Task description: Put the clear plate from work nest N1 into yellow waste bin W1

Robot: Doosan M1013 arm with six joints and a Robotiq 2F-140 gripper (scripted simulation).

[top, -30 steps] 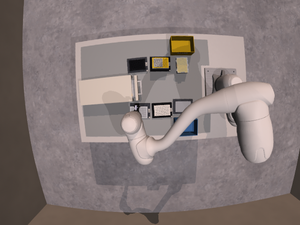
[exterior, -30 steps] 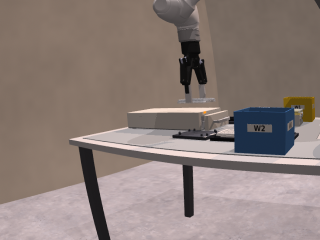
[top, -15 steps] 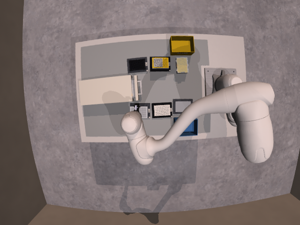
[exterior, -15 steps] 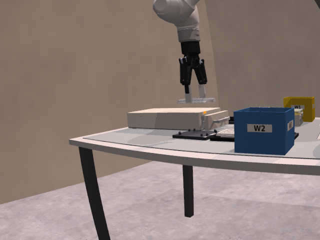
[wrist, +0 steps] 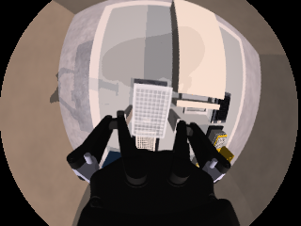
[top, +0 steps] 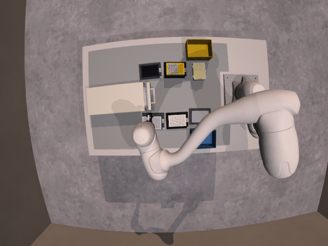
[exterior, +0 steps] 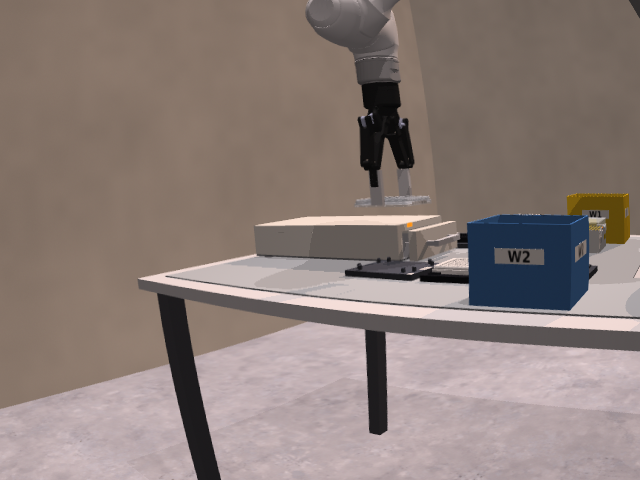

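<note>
My gripper is now 20 mm above the clear plate. From my hand the other things lie so: blue bin W2: 370 mm behind, 110 mm to the left, 120 mm below; then white plate: 180 mm behind, 10 mm to the right, 140 mm below; then black plate: 30 mm ahead, 370 mm to the right, 140 mm below.
</note>
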